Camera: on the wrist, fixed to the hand. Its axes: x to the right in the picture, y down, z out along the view.
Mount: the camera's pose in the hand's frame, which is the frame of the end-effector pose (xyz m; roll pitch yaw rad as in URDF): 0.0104 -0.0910 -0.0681 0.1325 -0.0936 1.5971
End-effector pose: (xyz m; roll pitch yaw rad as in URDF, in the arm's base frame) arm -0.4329 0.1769 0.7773 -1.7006 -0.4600 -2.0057
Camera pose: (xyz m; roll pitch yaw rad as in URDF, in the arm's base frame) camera -0.4689 0.2318 0.8707 -1.5128 1.1356 -2.0916
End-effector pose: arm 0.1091 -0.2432 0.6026 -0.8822 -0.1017 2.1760
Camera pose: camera 0.1956 -0.1741 0.6305 0.0171 0.7868 -2.6015
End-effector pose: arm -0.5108 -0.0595 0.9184 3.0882 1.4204 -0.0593
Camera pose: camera -0.4413 0.0310 0.9176 1.8561 -0.0199 -1.6738
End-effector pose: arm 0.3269 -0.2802 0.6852 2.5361 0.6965 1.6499
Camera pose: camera 0.2128 -0.2785 0.6817 2.5198 -0.4032 0.4045
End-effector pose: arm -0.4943 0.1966 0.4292 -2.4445 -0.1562 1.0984
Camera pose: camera -0.5207 0.2023 0.5401 -2.8118 0.7839 -0.3525
